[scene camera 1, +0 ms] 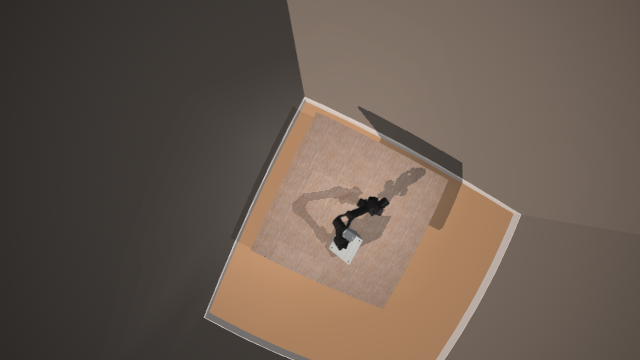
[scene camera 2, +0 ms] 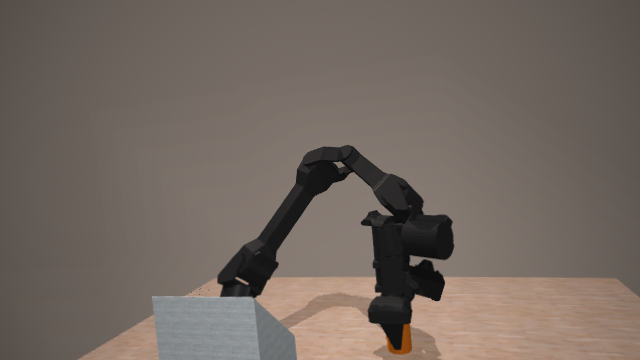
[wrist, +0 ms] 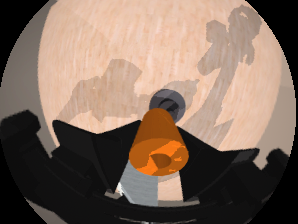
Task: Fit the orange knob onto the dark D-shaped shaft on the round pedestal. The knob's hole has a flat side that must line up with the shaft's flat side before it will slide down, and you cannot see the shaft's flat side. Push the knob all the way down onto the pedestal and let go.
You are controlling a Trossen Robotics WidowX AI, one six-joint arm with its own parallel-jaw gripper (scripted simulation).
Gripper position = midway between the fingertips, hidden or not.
Scene:
My gripper [scene camera 2: 398, 343] carries an orange knob [wrist: 158, 149].

